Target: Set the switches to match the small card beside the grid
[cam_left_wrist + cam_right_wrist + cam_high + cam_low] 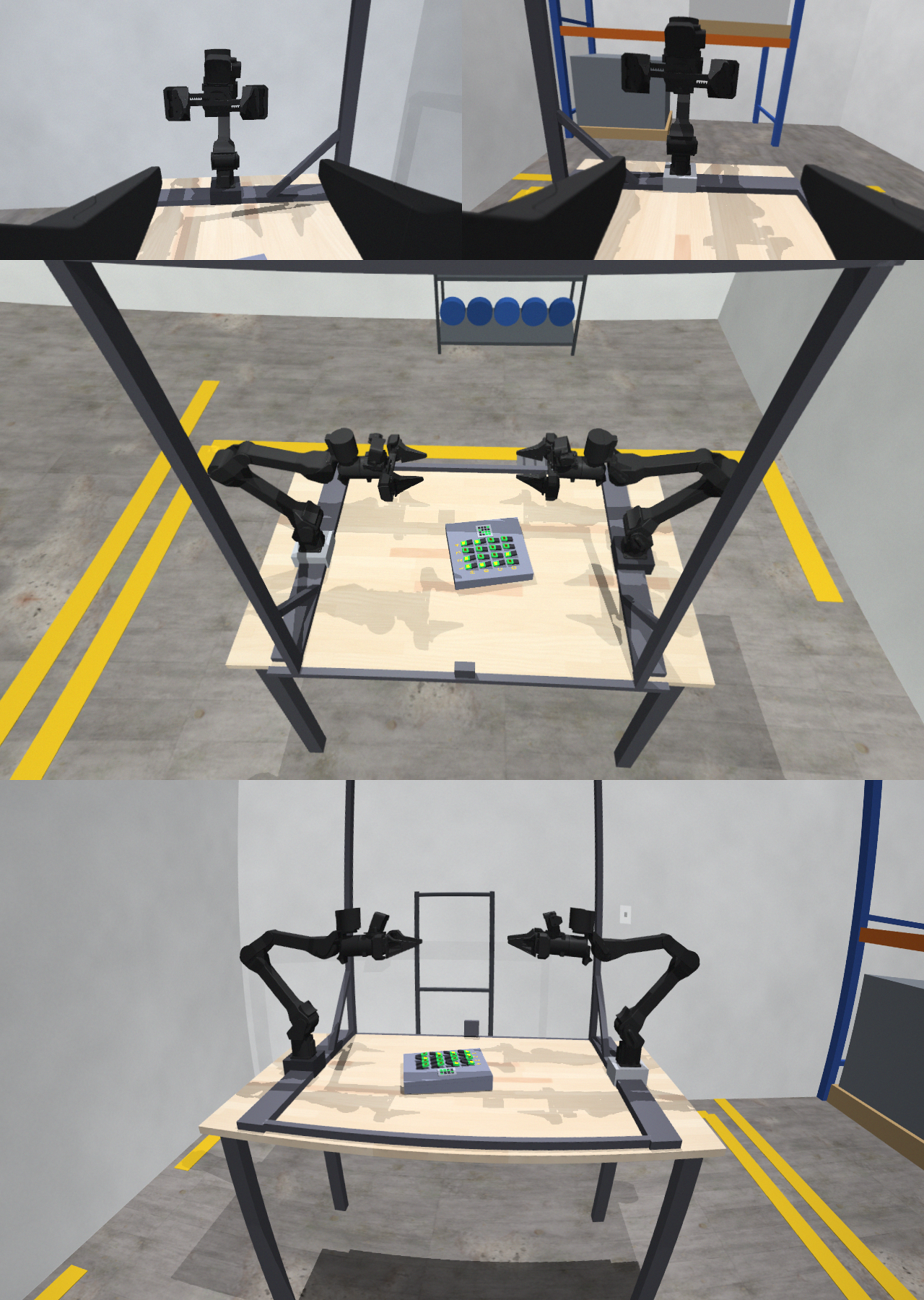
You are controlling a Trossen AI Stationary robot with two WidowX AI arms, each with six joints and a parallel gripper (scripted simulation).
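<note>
Right now my right hand is 320 mm above the switch b4, 120 mm to the right of it and 10 mm short of it. Also, from my right hand: switch d2: 320 mm below, 30 mm to the left, 30 mm behind; switch d4: 320 mm below, 40 mm to the left, 20 mm ahead; switch c4: 320 mm below, 80 mm to the left, 20 mm ahead.
</note>
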